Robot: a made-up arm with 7 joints. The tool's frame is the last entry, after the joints.
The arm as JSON. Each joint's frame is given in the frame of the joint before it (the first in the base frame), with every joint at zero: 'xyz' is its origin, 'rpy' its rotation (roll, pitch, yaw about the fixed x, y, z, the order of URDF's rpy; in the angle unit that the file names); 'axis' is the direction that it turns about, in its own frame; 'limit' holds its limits. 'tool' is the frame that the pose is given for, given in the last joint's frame.
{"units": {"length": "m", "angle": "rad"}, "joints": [
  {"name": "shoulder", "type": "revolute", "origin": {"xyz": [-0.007, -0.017, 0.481], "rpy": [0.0, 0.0, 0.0]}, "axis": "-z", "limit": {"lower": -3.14, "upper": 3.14}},
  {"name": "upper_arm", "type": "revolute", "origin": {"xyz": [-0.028, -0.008, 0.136], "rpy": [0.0, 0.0, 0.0]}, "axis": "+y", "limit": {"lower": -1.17, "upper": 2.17}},
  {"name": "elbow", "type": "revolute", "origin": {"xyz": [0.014, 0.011, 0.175], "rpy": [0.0, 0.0, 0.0]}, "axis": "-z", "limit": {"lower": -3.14, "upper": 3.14}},
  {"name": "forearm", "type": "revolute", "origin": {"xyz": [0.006, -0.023, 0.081], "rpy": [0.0, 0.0, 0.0]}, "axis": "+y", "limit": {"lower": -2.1, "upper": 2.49}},
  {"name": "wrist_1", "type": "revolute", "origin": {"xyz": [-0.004, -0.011, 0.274], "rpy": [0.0, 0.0, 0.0]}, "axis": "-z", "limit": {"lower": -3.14, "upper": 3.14}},
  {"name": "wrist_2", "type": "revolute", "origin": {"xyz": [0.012, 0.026, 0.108], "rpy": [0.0, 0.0, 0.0]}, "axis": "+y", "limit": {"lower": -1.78, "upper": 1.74}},
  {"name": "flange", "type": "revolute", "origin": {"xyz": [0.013, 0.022, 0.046], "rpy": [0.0, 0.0, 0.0]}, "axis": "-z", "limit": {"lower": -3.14, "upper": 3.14}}
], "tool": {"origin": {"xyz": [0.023, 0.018, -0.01], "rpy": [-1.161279, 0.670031, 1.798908]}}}
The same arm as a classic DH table. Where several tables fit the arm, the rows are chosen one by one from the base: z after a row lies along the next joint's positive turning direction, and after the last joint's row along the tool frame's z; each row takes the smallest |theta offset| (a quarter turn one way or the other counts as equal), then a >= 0, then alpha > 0; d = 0 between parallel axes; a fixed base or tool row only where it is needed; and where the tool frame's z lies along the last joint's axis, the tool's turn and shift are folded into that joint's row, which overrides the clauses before.
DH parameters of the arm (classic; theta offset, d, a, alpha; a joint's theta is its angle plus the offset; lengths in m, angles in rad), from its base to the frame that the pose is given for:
base (fixed): 1.1802 0 -0.0184 3.1416
shoulder: 1.1802 -0.617 -0.028 1.5708
upper_arm: 0 0.003 0.014 -1.5708
elbow: 0 -0.256 0.006 1.5708
forearm: 0 -0.034 -0.004 -1.5708
wrist_1: 0 -0.382 0.012 1.5708
wrist_2: 0 0.048 0.013 -1.5708
flange: -1.5356 -0.0433 0.0188 1.8882
tool (fixed): 0.7124 -0.0235 0 0
Joint limits (rad, base to tool): -3.14..3.14 -1.17..2.17 -3.14..3.14 -2.1..2.49 -3.14..3.14 -1.78..1.74 -3.14..3.14

